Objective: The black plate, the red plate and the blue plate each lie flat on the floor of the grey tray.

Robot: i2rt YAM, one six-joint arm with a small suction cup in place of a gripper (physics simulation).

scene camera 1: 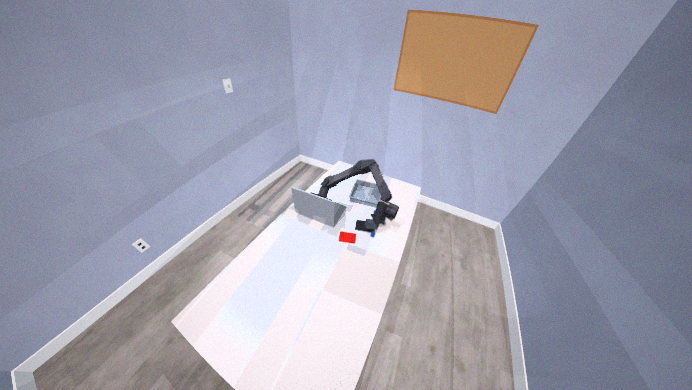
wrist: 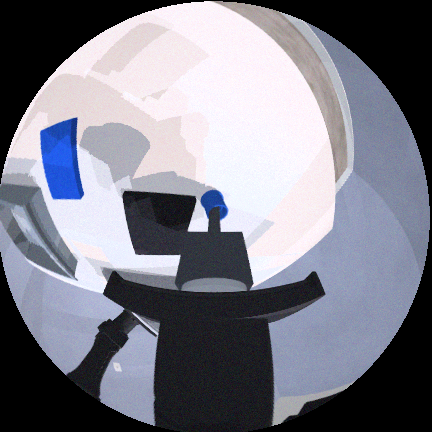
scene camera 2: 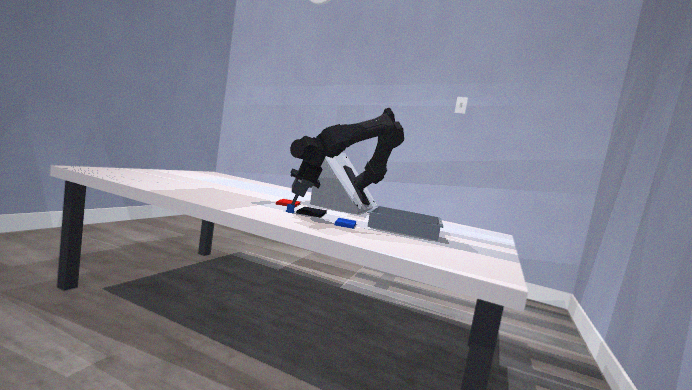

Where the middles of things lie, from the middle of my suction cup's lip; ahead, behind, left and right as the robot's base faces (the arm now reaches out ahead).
I see the black plate (wrist: 157, 222) 80 mm behind my suction cup and 40 mm to the left of it. Round my suction cup: grey tray (scene camera 2: 400, 221) 230 mm behind, 330 mm to the left, 20 mm above; blue plate (wrist: 58, 141) 40 mm behind, 200 mm to the left.
